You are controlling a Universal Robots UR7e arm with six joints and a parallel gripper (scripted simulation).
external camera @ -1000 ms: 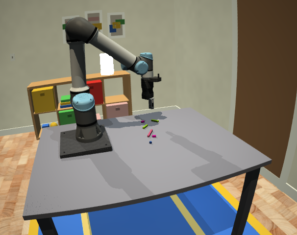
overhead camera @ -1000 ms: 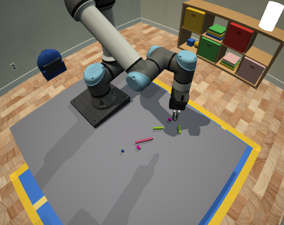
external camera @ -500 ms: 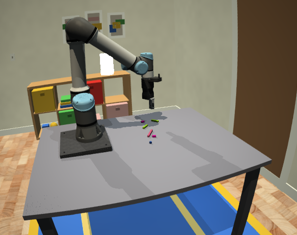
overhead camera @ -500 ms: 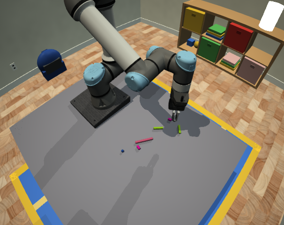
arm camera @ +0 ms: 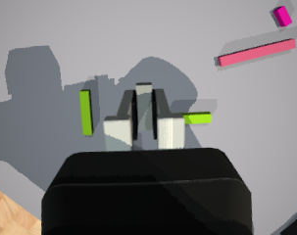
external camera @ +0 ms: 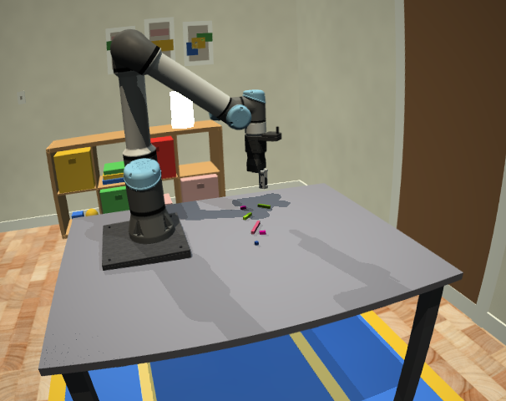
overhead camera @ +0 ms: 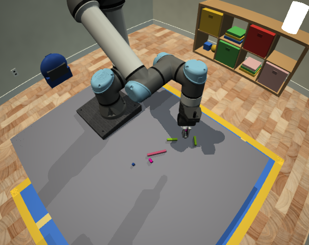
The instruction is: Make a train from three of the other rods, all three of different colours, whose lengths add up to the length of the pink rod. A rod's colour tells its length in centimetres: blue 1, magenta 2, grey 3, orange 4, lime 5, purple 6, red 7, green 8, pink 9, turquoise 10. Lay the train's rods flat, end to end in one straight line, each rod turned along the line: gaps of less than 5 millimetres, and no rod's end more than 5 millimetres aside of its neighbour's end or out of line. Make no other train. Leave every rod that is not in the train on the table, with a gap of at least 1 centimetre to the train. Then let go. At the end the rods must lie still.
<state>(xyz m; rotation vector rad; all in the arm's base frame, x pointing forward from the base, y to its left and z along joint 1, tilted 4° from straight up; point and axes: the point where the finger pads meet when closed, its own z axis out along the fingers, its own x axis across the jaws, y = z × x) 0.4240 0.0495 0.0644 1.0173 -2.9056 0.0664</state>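
The blue rod is 21 cm to the right of my hand, 13 cm behind it and 12 cm below it. From my hand the other things lie so: lime rod 12 cm below, 7 cm to the left, 3 cm ahead; pink rod 12 cm below, 10 cm to the right, 8 cm behind; grey rod 1 cm below.
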